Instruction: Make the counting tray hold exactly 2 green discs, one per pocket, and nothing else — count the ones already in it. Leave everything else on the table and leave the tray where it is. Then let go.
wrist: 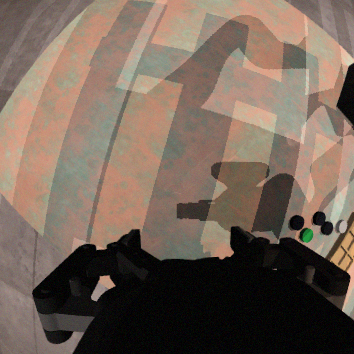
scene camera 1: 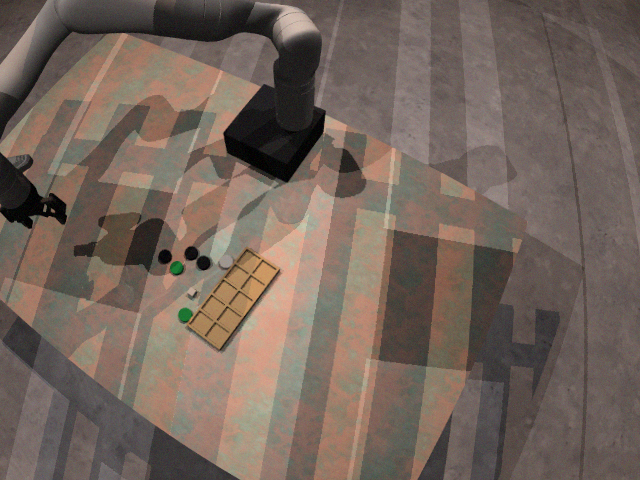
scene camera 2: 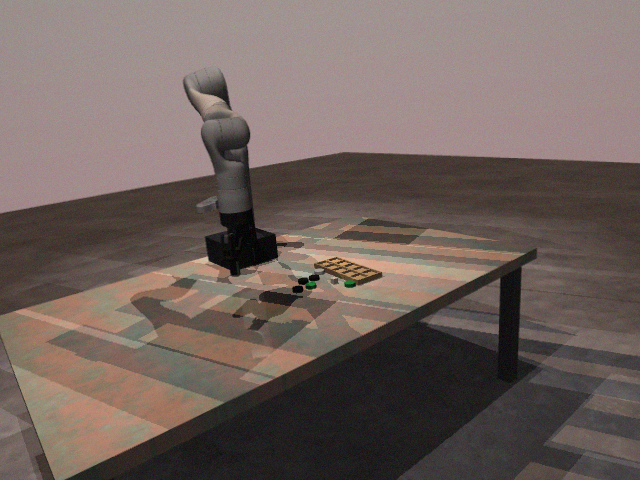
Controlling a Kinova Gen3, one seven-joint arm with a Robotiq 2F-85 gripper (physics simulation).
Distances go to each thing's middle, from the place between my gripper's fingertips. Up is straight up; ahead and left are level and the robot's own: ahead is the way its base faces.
Scene:
Now: the wooden counting tray (scene camera 1: 223, 310) 11 cm behind my hand, 43 cm to the left of it and 15 cm below it.

